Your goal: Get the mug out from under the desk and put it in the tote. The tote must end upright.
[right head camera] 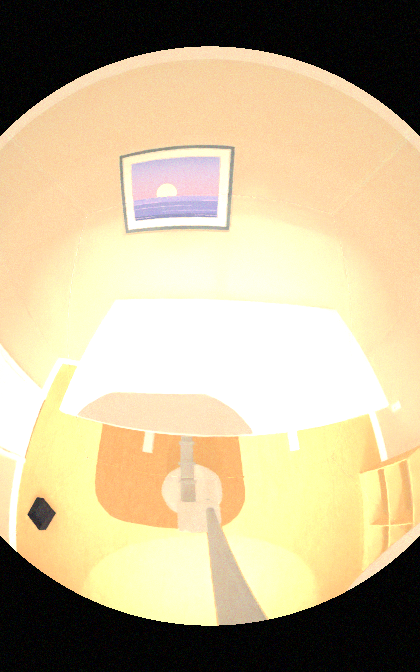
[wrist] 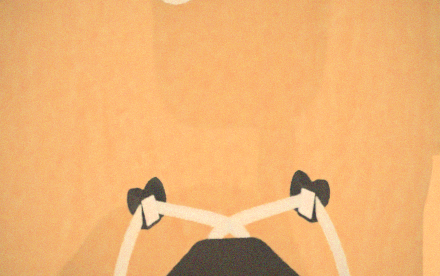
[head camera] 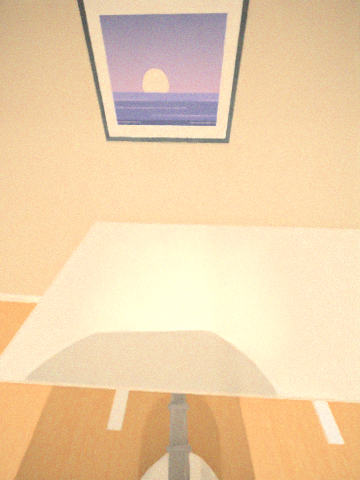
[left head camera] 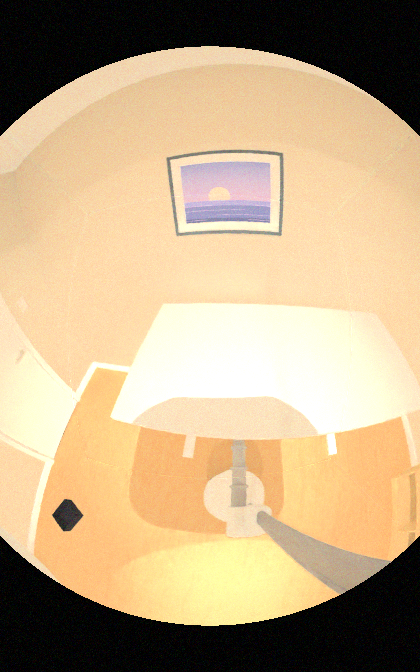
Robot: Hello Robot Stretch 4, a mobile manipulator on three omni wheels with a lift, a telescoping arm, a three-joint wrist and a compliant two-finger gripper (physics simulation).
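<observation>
The wrist view shows my gripper [wrist: 227, 190]. The head camera gives a white desk [head camera: 249, 311] and a framed sunset picture [head camera: 159, 78]. In the right head camera view, the white desk [right head camera: 200, 367] and the framed sunset picture [right head camera: 184, 186] are visible. The left head camera view likewise contains the white desk [left head camera: 226, 370] and the framed sunset picture [left head camera: 231, 190].
</observation>
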